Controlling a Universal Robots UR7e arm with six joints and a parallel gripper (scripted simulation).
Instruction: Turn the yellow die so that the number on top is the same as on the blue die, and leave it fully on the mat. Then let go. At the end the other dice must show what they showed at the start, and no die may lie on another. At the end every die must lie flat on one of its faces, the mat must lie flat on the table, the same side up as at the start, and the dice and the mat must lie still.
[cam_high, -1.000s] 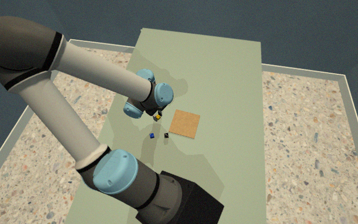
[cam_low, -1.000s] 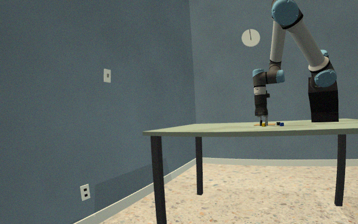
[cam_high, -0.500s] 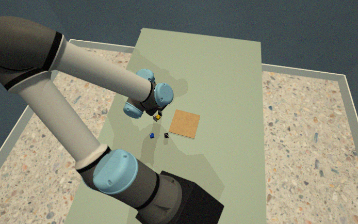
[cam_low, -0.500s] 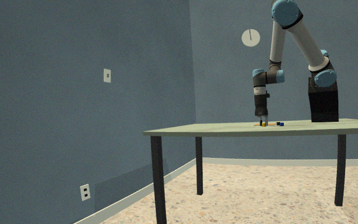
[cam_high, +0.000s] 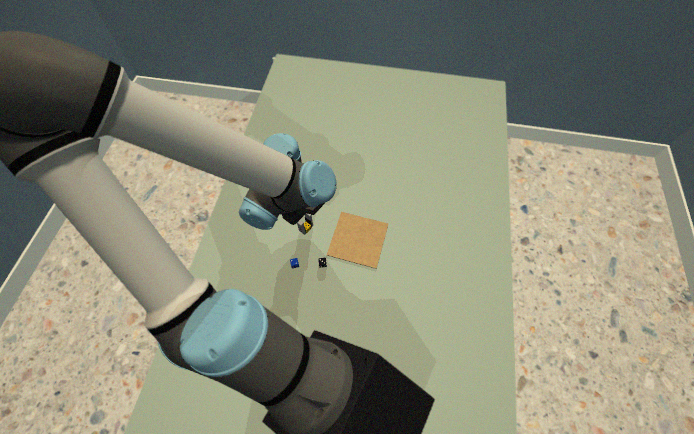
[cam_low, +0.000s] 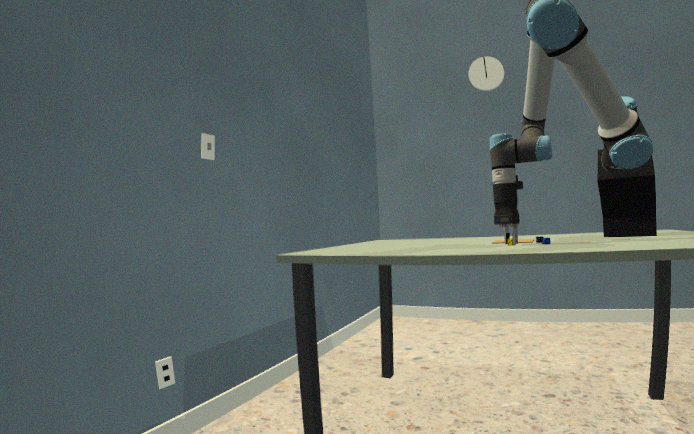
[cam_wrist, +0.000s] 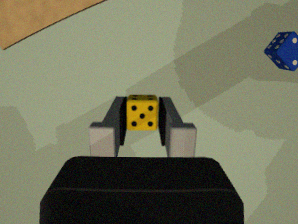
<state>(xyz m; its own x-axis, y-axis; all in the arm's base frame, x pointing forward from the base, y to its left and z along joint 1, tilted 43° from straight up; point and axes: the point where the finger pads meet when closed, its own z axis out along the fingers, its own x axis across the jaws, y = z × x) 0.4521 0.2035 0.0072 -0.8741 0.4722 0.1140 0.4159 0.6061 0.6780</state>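
My hand is 1 cm above the yellow die. Round my hand: blue die (11 cm behind, 1 cm below); tan mat (15 cm to the right, 2 cm below); black die (9 cm behind, 7 cm to the right, 1 cm below).
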